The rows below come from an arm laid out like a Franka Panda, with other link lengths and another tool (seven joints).
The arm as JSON. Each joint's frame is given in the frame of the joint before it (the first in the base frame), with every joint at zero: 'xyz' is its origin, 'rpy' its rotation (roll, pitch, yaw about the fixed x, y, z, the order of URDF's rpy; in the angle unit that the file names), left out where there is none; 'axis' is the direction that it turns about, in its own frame. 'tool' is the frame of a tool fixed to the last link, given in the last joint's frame.
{
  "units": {
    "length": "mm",
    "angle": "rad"
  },
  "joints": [
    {
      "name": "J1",
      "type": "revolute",
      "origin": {
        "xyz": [
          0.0,
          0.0,
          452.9
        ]
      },
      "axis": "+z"
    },
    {
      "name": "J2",
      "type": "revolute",
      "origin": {
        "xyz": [
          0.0,
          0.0,
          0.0
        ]
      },
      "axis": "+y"
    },
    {
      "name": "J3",
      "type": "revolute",
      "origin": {
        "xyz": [
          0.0,
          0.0,
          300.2
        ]
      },
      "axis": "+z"
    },
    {
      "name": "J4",
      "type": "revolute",
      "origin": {
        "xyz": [
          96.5,
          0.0,
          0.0
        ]
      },
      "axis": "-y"
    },
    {
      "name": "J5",
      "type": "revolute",
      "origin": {
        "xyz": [
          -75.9,
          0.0,
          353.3
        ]
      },
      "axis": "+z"
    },
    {
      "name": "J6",
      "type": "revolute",
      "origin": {
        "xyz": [
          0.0,
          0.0,
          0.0
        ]
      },
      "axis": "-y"
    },
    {
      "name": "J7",
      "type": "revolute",
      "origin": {
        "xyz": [
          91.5,
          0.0,
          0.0
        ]
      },
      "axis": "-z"
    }
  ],
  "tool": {
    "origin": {
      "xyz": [
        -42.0,
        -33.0,
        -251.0
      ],
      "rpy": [
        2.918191,
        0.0,
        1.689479
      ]
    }
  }
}
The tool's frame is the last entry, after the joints.
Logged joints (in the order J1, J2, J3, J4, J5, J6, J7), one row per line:
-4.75, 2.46, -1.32, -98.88, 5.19, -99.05, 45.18
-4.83, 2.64, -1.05, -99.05, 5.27, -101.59, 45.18
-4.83, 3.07, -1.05, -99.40, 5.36, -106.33, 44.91
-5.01, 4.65, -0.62, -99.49, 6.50, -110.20, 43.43
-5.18, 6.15, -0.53, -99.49, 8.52, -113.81, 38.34
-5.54, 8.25, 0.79, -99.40, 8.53, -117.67, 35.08
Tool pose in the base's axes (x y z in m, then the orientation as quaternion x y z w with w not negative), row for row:
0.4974, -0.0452, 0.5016, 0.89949, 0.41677, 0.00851, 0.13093
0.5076, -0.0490, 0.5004, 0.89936, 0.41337, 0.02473, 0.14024
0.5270, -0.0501, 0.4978, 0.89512, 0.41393, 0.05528, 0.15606
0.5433, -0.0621, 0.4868, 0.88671, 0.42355, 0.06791, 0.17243
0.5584, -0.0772, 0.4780, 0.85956, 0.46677, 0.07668, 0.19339
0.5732, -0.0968, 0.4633, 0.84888, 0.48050, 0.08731, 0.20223
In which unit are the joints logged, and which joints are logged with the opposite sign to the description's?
The joints are logged in degrees. Opposite sign: J3, J5, J6.
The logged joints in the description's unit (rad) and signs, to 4 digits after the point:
-0.0829, 0.0429, 0.0230, -1.7258, -0.0906, 1.7287, 0.7885
-0.0843, 0.0461, 0.0183, -1.7287, -0.0920, 1.7731, 0.7885
-0.0843, 0.0536, 0.0183, -1.7349, -0.0935, 1.8558, 0.7838
-0.0874, 0.0812, 0.0108, -1.7364, -0.1134, 1.9234, 0.7580
-0.0904, 0.1073, 0.0093, -1.7364, -0.1487, 1.9864, 0.6692
-0.0967, 0.1440, -0.0138, -1.7349, -0.1489, 2.0537, 0.6123

